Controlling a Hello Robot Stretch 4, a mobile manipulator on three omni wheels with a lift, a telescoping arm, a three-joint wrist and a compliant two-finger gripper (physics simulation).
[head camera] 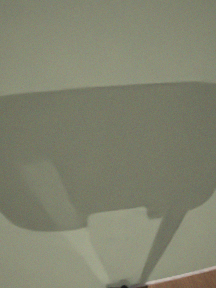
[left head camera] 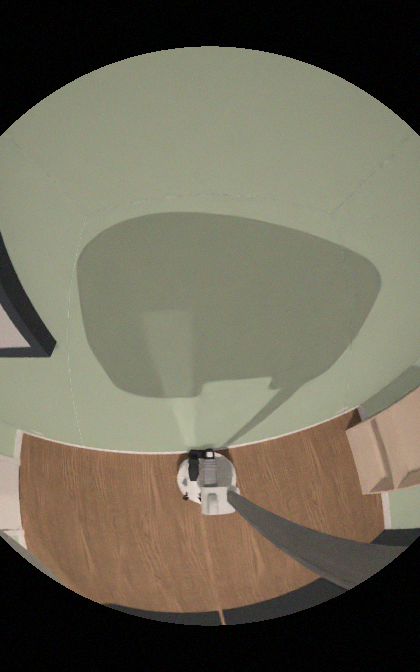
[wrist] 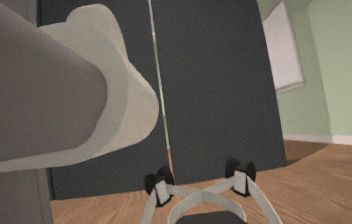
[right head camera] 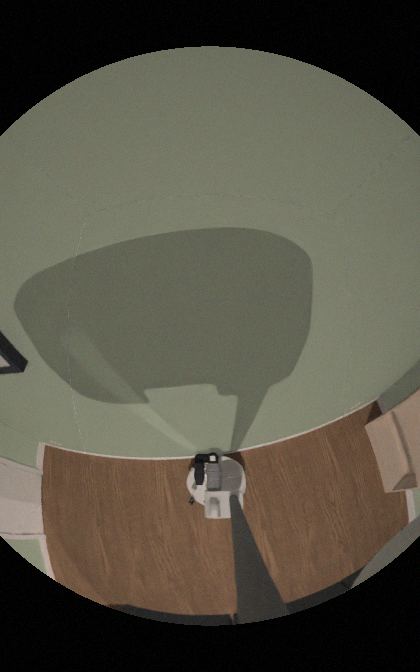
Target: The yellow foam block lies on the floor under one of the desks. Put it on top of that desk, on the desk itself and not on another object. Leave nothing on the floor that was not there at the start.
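Frame: origin at the robot's base, x right, y ahead, z up, level; centimetres.
Where they show: gripper, fingertip midpoint: [wrist: 199, 174] [right head camera: 198, 504].
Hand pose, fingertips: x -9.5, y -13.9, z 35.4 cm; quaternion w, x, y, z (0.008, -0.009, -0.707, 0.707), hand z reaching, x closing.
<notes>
After its pixels a point has its place.
The yellow foam block and the desks do not show in these views. My gripper [wrist: 199, 174] {x -9.5, y -13.9, z 35.4 cm} is open and empty at the bottom of the wrist view, its two dark fingertips well apart. Behind them are wood floor and tall dark panels [wrist: 225, 90] {x -43.4, y -156.0, z 64.9 cm} with a narrow gap between two of them.
A green wall [head camera: 108, 40] {x 0.5, y 23.0, z 153.0 cm} [left head camera: 210, 125] [right head camera: 210, 125] {x 8.2, y 23.7, z 157.3 cm} with my shadow stands close before my head and base. A light wooden shelf unit [left head camera: 367, 457] [right head camera: 389, 452] {x 160.9, y -21.2, z 7.2 cm} is at the right. A dark-framed panel [left head camera: 25, 305] [right head camera: 14, 356] {x -24.4, y 19.2, z 140.8 cm} hangs left. The wood floor [left head camera: 100, 525] [right head camera: 120, 530] {x -82.0, y -59.2, z -2.7 cm} lies around my base.
</notes>
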